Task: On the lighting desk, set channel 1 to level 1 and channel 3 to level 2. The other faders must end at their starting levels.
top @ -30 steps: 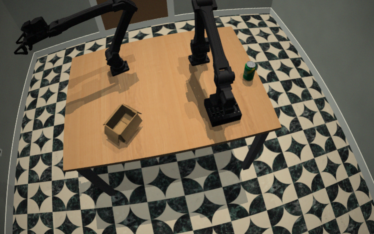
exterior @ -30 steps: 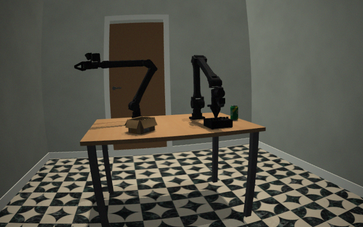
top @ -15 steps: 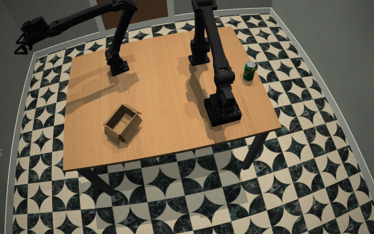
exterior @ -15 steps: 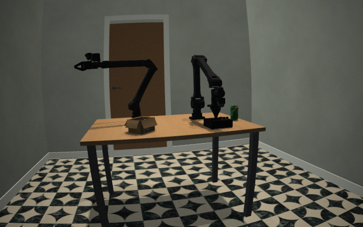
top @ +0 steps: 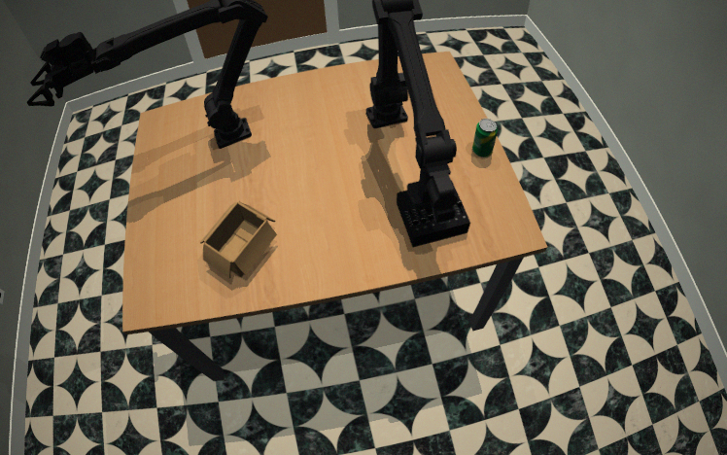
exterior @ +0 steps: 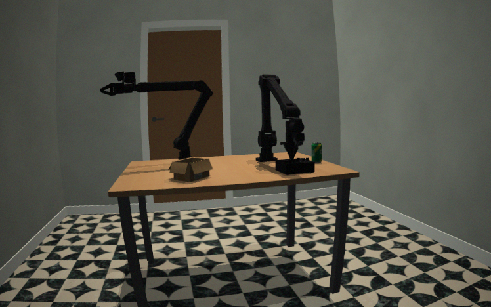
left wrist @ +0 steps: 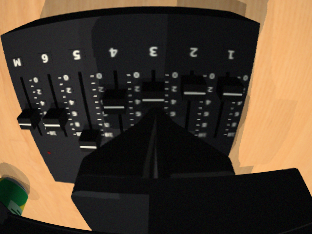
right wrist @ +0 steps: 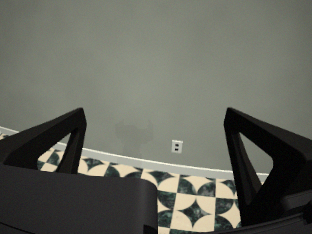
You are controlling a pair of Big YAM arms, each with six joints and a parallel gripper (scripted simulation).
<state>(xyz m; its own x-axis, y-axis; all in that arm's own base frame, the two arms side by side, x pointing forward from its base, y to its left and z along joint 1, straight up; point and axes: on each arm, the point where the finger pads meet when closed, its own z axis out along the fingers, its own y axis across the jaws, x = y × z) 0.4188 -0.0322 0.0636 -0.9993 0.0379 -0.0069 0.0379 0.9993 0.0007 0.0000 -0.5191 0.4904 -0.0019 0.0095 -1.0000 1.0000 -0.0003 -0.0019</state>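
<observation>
Right now my left hand is 2 cm short of the channel 3 knob. From my left hand the other things lie so: channel 1 fader knob: 3 cm ahead, 4 cm to the right; then channel 2 cap: 3 cm ahead, 2 cm to the right; then channel 4 fader cap: 1 cm ahead, 3 cm to the left.
</observation>
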